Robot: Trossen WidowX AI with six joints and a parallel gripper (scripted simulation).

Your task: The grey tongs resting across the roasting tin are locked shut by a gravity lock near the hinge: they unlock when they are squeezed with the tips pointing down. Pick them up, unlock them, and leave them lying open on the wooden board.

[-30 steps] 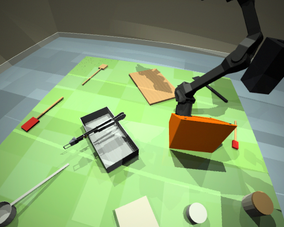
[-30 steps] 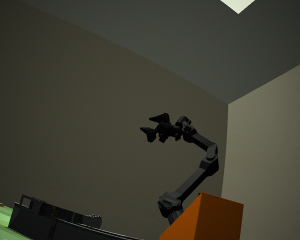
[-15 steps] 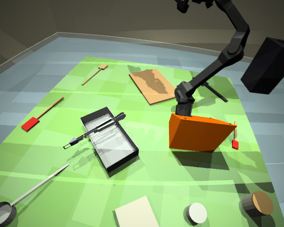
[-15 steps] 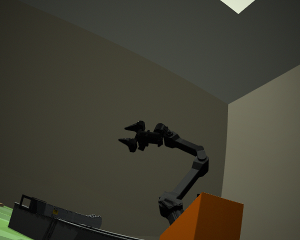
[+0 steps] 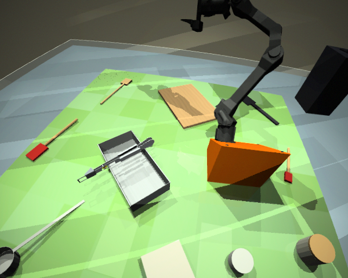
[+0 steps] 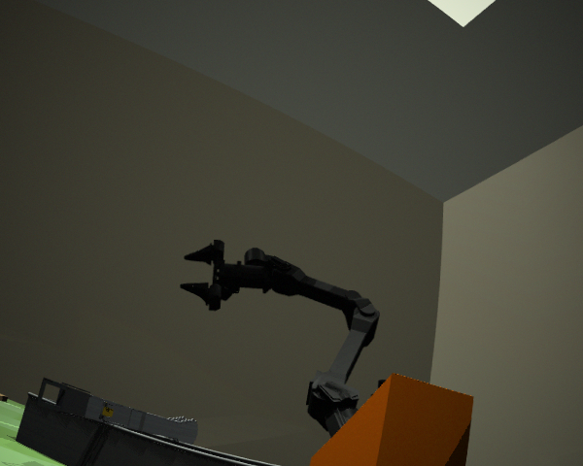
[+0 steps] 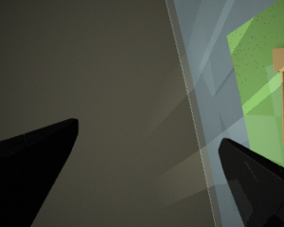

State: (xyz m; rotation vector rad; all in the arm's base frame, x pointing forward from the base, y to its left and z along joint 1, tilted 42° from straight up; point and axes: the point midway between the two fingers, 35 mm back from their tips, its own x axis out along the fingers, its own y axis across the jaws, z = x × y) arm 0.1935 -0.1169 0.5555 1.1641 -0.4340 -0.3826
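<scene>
Now: the roasting tin 56 cm to the left of my gripper tip, 43 cm below it and 15 cm ahead of it. The rest, counted from my gripper tip: red spatula (56 cm ahead, 46 cm to the left, 45 cm below); black spatula (49 cm behind, 45 cm below, 5 cm to the left); wooden board (45 cm below, 9 cm to the left, 8 cm behind).
</scene>
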